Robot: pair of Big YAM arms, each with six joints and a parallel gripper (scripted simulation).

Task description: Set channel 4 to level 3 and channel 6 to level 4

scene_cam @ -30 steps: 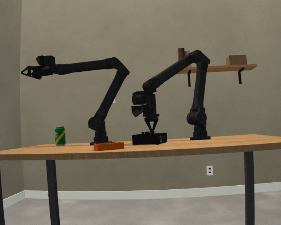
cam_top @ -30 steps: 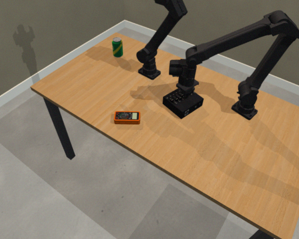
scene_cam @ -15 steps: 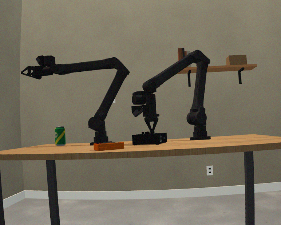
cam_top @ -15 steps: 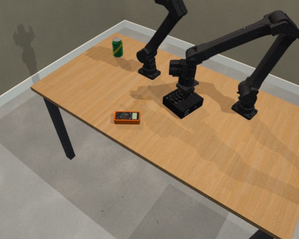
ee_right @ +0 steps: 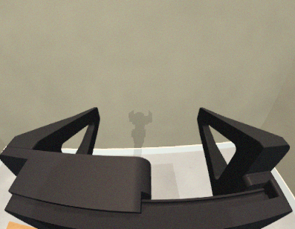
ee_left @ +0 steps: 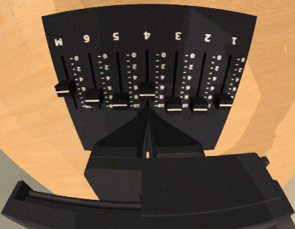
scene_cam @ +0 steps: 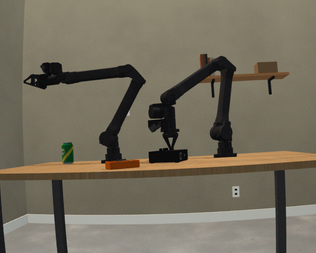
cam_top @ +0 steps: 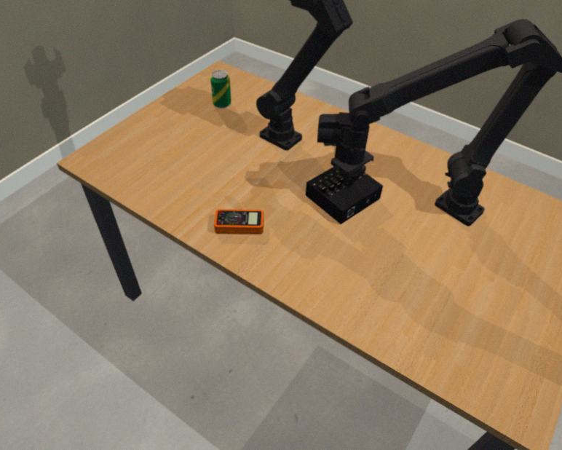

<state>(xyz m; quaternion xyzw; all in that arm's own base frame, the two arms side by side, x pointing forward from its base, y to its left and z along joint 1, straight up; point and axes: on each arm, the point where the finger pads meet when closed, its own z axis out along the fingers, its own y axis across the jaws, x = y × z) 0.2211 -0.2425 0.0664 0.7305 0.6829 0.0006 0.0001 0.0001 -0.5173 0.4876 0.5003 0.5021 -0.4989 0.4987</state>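
The channel 4 fader cap lies 20 mm to the right of my left hand and 10 mm behind it. From my left hand the other things lie so: M fader cap 50 mm to the right, 50 mm ahead; channel 5 fader cap 20 mm to the right, 20 mm ahead; channel 6 fader cap 40 mm ahead, 30 mm to the right.
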